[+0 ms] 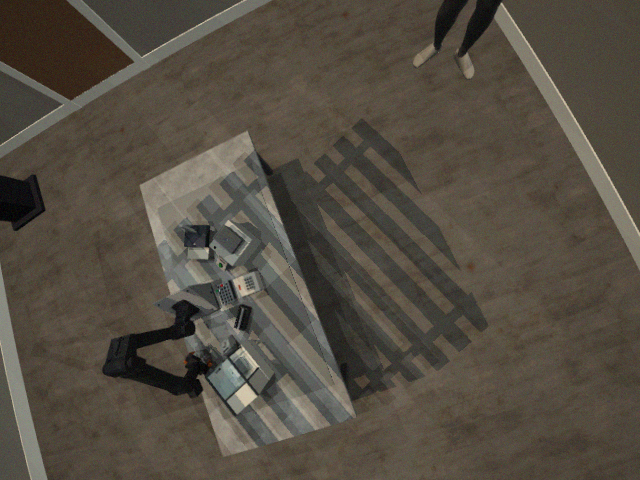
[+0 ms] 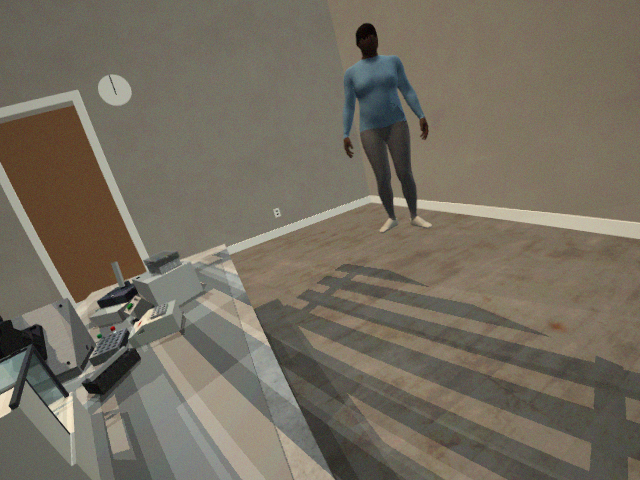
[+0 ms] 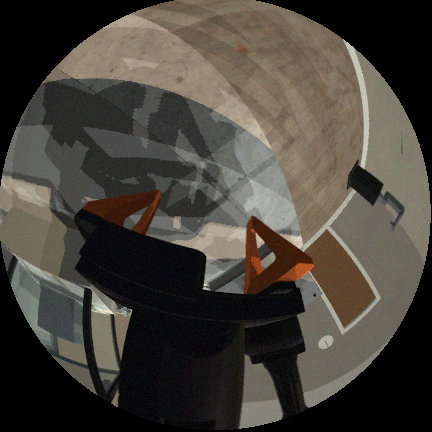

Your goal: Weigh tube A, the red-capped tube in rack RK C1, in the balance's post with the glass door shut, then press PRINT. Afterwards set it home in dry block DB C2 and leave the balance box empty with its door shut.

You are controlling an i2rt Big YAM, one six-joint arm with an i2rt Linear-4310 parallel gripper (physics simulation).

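Seen in the pictures: gripper, between the fingertips: (image 1: 201,356) (image 3: 205,207); arm's base, origin of its link: (image 1: 186,307).
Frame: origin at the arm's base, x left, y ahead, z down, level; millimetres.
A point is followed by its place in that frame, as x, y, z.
Observation:
My gripper (image 1: 200,360) {-286, -97, 82} (image 3: 205,207) {-286, -97, 82} is open and empty, its orange fingers apart near the table edge, beside the balance's corner. The balance (image 1: 225,379) {-422, 128, -102} (image 2: 49,387) {-385, 201, -29} (image 3: 60,312) is a glass-panelled box; whether its door is shut and what is inside I cannot tell. A grey gridded block (image 1: 225,292) {-20, 208, 76} (image 2: 109,345) {-46, 207, 79}, possibly the tube rack, has a small red spot (image 2: 112,328) {18, 218, 54} and a green spot (image 2: 99,335) {5, 179, 53} beside it; whether these are caps is too small to tell. A white unit (image 1: 248,283) {-41, 379, 36} (image 2: 157,321) {-97, 373, 51} with a grid on top may be the dry block. Tube A and PRINT cannot be made out.
A black slotted block (image 1: 242,317) {-194, 245, 70} (image 2: 112,370) {-227, 248, 73} lies between the gridded block and the balance. A grey panel (image 1: 204,297) {3, 121, 9} (image 2: 56,338) {-6, 77, 2} stands by the arm's base. A boxy white device (image 1: 233,242) {169, 456, -84} (image 2: 170,284) {105, 432, 15} and a dark device (image 1: 196,236) {347, 213, 26} (image 2: 117,295) {294, 205, 26} stand farther along.

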